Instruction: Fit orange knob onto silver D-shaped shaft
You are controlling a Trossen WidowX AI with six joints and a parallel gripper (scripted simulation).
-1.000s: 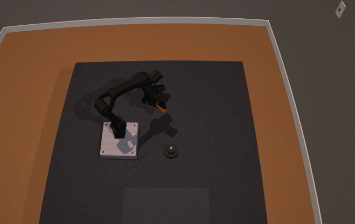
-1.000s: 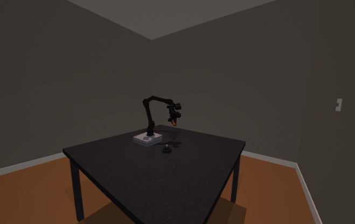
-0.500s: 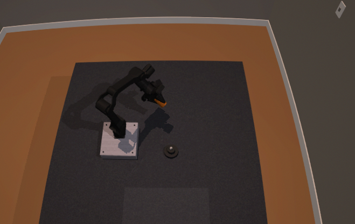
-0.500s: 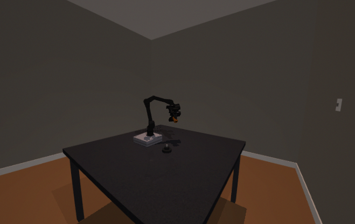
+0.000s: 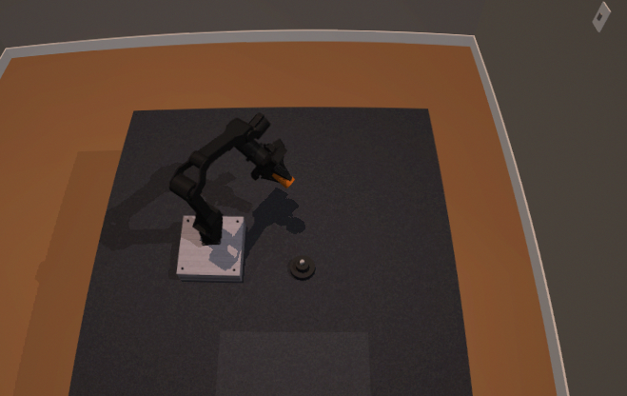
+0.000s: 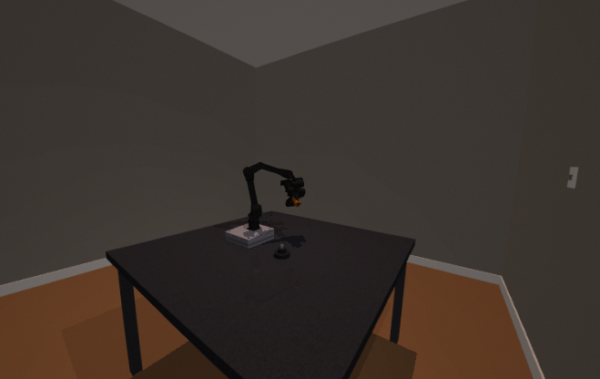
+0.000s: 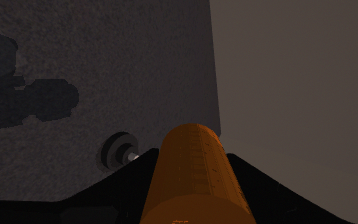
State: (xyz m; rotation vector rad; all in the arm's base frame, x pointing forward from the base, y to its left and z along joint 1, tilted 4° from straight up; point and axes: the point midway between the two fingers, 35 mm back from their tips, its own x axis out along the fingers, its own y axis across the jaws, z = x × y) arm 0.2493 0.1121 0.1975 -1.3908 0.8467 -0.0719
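Right now the orange knob is 2 cm to the left of my gripper tip, 2 cm behind it and 2 cm above it. From my gripper tip the other things lie so: round pedestal with shaft 22 cm below, 19 cm to the right, 3 cm ahead.
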